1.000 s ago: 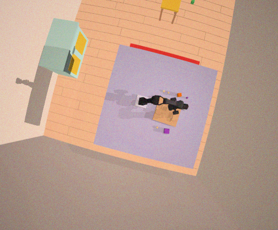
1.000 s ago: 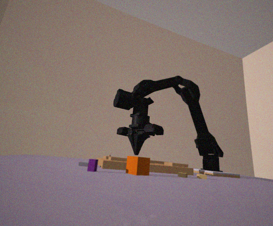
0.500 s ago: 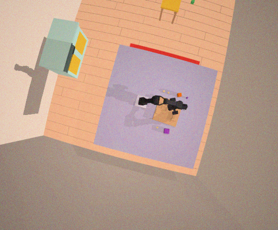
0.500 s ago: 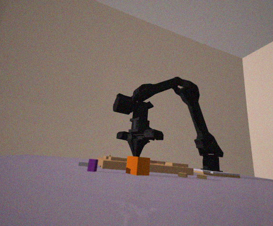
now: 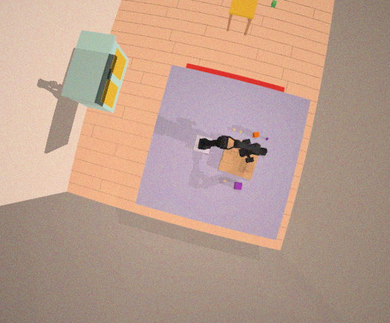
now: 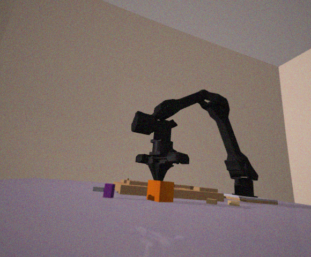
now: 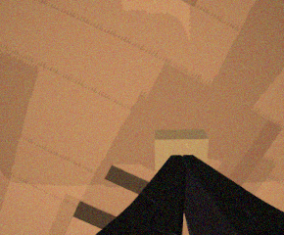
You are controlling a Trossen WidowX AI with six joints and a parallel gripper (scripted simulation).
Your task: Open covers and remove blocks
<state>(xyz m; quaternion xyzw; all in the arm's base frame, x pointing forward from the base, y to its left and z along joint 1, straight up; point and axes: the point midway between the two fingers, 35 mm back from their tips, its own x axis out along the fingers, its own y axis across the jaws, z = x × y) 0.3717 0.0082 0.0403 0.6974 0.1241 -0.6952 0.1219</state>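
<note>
My gripper tip is 4 cm to the left of the wooden puzzle board and 4 cm past it. From my gripper tip the other things lie so: grey flat piece: 17 cm ahead, 2 cm below; orange block: 16 cm to the left, 7 cm ahead.
</note>
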